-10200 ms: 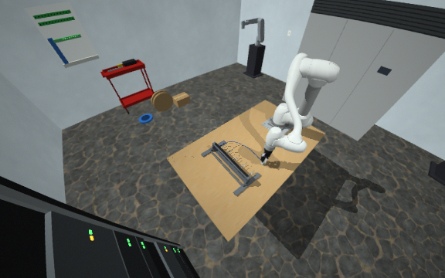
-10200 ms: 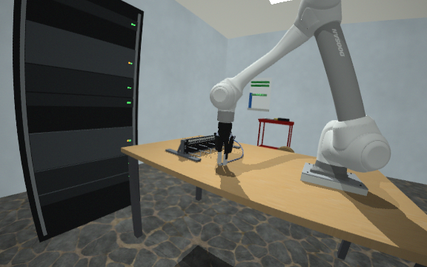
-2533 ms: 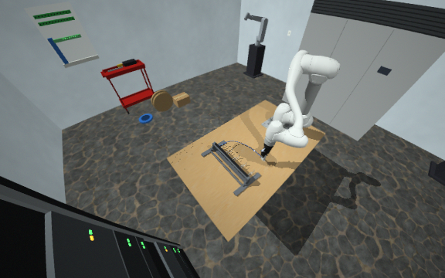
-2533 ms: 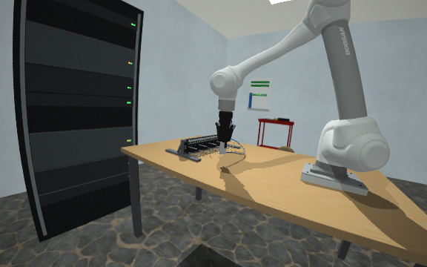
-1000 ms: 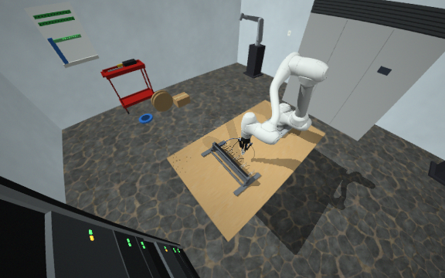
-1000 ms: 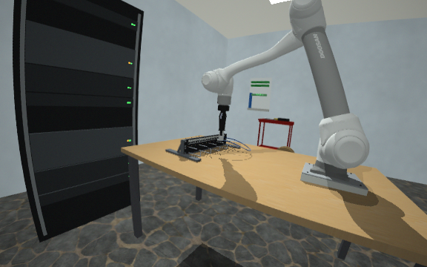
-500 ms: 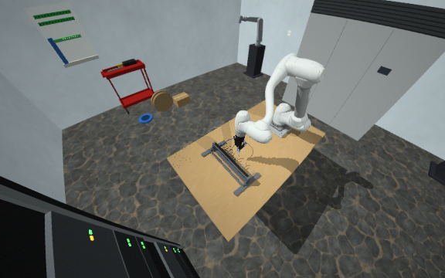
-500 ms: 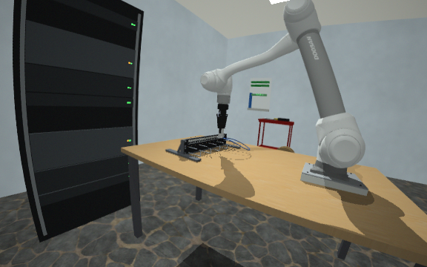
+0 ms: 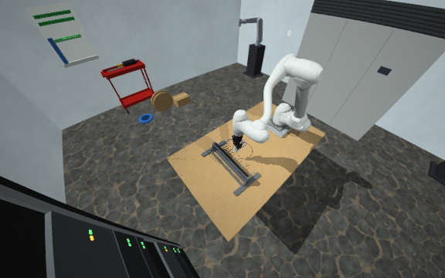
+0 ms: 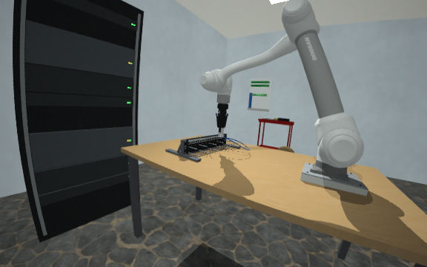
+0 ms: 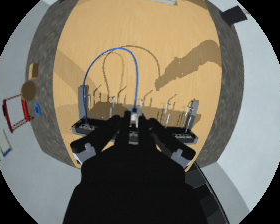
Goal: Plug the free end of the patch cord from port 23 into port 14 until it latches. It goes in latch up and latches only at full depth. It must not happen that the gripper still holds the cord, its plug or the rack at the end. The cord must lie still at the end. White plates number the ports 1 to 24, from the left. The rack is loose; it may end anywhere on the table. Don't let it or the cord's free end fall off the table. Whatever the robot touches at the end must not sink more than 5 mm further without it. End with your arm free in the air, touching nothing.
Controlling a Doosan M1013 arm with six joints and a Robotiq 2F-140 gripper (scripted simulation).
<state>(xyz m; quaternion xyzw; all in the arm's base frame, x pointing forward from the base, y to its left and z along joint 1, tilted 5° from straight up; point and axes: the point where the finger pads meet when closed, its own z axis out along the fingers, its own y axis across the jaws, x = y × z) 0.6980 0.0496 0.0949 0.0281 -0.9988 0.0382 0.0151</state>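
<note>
The free end of patch cord is 3 cm below my hand and 1 cm ahead of it.
</note>
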